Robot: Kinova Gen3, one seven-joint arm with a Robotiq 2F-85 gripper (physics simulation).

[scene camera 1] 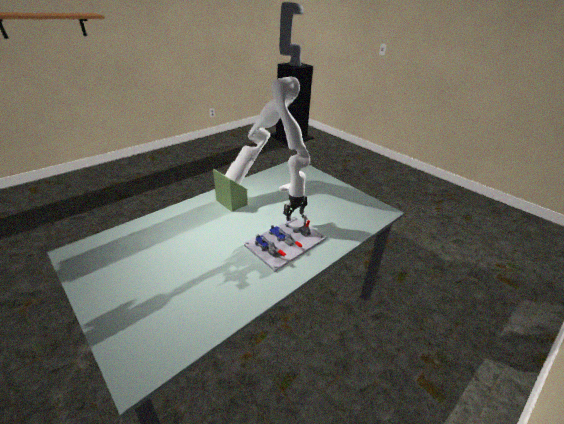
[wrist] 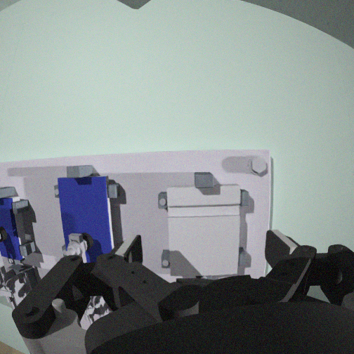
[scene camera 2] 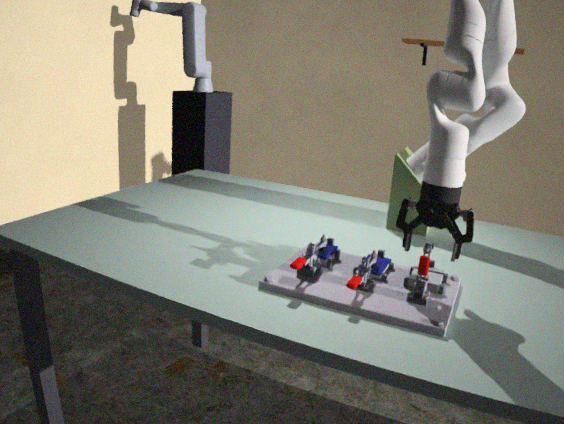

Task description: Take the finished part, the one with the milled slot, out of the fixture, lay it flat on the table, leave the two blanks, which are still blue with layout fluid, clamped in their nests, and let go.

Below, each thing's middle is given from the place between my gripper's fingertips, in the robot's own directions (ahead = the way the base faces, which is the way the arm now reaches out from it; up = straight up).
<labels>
The finished part [wrist: 203, 223] lies 50 mm below my hand. Round my hand: fixture plate [scene camera 2: 386, 301]: 60 mm ahead, 100 mm to the right, 70 mm below.
</labels>
